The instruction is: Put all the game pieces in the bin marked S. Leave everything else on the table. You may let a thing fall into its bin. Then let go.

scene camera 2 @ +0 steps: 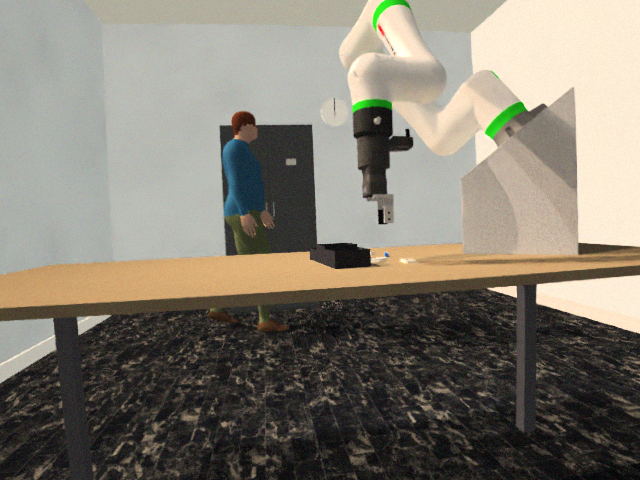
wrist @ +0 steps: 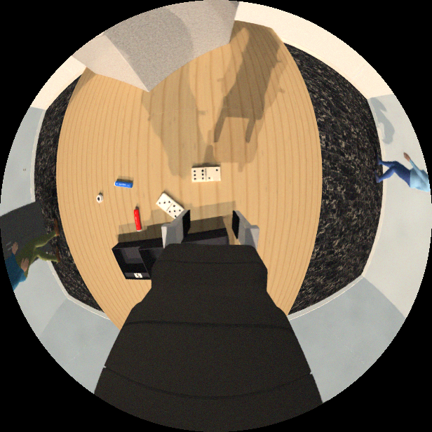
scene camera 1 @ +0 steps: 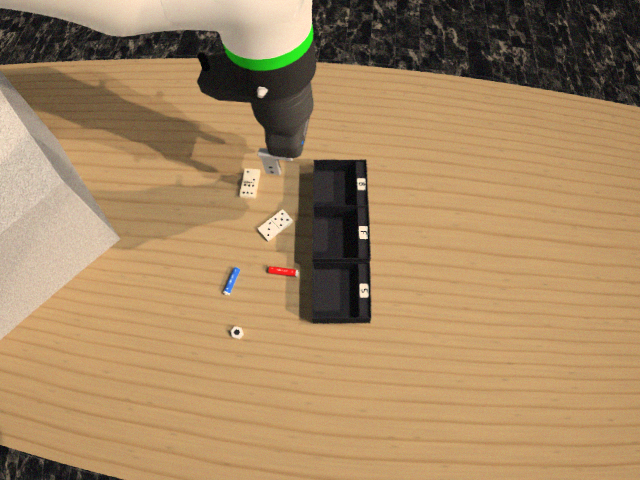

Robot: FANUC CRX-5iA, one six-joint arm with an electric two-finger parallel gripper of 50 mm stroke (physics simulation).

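Observation:
A white domino with black pips lies flat on the table. A second domino lies slanted between it and the red cylinder; one corner is close to a finger in the wrist view. The black bin marked S is the end compartment of a row of three; no piece shows in it in scene camera 1. My gripper is open and empty, high above the table, near the first domino and the B end of the row.
The bins marked F and B adjoin bin S. A red cylinder, a blue cylinder and a white nut lie on the table. The grey robot pedestal stands nearby.

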